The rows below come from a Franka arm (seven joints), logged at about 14 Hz.
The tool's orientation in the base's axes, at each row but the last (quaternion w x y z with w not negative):
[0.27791, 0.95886, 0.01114, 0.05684]
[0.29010, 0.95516, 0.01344, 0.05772]
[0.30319, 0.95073, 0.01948, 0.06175]
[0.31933, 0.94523, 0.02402, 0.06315]
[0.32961, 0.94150, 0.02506, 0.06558]
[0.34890, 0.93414, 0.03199, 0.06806]
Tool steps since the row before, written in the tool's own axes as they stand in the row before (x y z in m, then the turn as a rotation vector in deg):
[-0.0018, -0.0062, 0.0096, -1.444, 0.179, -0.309]
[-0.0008, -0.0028, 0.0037, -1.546, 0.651, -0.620]
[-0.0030, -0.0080, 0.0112, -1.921, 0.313, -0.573]
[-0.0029, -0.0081, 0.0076, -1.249, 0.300, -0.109]
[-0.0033, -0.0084, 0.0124, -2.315, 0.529, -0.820]
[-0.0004, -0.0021, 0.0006, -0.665, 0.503, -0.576]
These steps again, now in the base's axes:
[-0.0006, 0.0000, -0.0116, -1.472, -0.063, 0.206]
[-0.0003, 0.0002, -0.0047, -1.613, -0.290, 0.715]
[-0.0015, -0.0001, -0.0140, -1.979, -0.069, 0.442]
[-0.0019, 0.0016, -0.0112, -1.251, -0.280, 0.138]
[-0.0016, -0.0014, -0.0152, -2.405, -0.116, 0.717]
[-0.0003, 0.0012, -0.0019, -0.737, -0.078, 0.691]

